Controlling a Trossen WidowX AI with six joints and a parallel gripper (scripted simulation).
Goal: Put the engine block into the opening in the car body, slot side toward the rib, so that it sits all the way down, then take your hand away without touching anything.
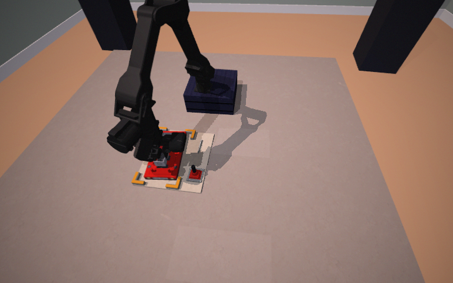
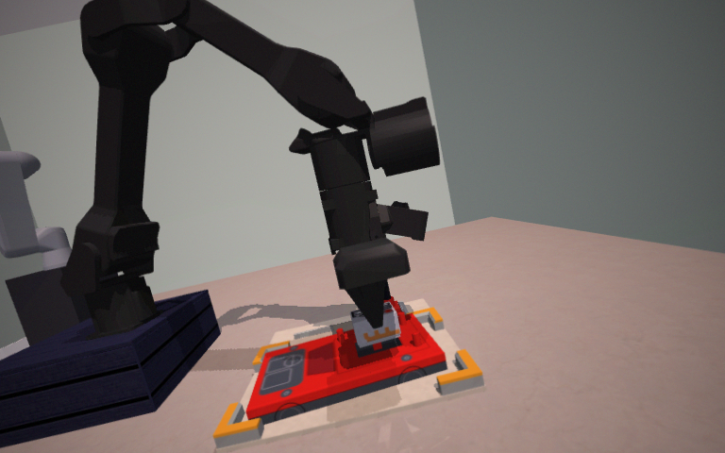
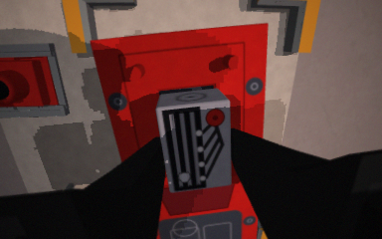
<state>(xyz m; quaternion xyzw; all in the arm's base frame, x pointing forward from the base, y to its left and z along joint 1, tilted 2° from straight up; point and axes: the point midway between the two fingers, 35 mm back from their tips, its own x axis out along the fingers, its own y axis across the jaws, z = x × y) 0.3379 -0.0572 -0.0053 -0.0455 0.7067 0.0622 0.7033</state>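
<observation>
The black peg lies 2 cm ahead of my gripper tip, 11 cm to the left of it and 2 cm below it. Round my gripper tip: grey engine block 1 cm below.
</observation>
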